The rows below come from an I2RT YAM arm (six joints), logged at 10 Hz.
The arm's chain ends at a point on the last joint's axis. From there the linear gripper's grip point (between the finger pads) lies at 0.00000 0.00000 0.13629 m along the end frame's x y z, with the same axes.
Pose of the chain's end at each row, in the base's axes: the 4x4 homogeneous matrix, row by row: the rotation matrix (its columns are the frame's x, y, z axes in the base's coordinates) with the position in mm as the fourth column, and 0 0 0 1 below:
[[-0.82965, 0.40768, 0.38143, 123.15], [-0.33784, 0.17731, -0.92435, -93.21], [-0.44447, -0.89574, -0.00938, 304.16], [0, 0, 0, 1]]
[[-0.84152, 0.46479, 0.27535, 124.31], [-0.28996, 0.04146, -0.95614, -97.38], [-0.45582, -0.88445, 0.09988, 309.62], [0, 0, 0, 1]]
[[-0.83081, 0.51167, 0.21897, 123.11], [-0.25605, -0.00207, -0.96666, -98.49], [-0.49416, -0.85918, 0.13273, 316.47], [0, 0, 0, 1]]
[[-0.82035, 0.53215, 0.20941, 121.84], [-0.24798, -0.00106, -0.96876, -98.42], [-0.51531, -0.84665, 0.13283, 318.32], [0, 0, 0, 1]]
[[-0.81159, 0.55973, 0.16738, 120.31], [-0.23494, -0.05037, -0.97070, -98.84], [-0.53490, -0.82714, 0.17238, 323.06], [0, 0, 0, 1]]
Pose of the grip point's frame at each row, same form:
[[-0.82965, 0.40768, 0.38143, 175.14], [-0.33784, 0.17731, -0.92435, -219.19], [-0.44447, -0.89574, -0.00938, 302.88], [0, 0, 0, 1]]
[[-0.84152, 0.46479, 0.27535, 161.84], [-0.28996, 0.04146, -0.95614, -227.69], [-0.45582, -0.88445, 0.09988, 323.23], [0, 0, 0, 1]]
[[-0.83081, 0.51167, 0.21897, 152.95], [-0.25605, -0.00207, -0.96666, -230.24], [-0.49416, -0.85918, 0.13273, 334.56], [0, 0, 0, 1]]
[[-0.82035, 0.53215, 0.20941, 150.38], [-0.24798, -0.00106, -0.96876, -230.45], [-0.51531, -0.84665, 0.13283, 336.42], [0, 0, 0, 1]]
[[-0.81159, 0.55973, 0.16738, 143.12], [-0.23494, -0.05037, -0.97070, -231.14], [-0.53490, -0.82714, 0.17238, 346.55], [0, 0, 0, 1]]

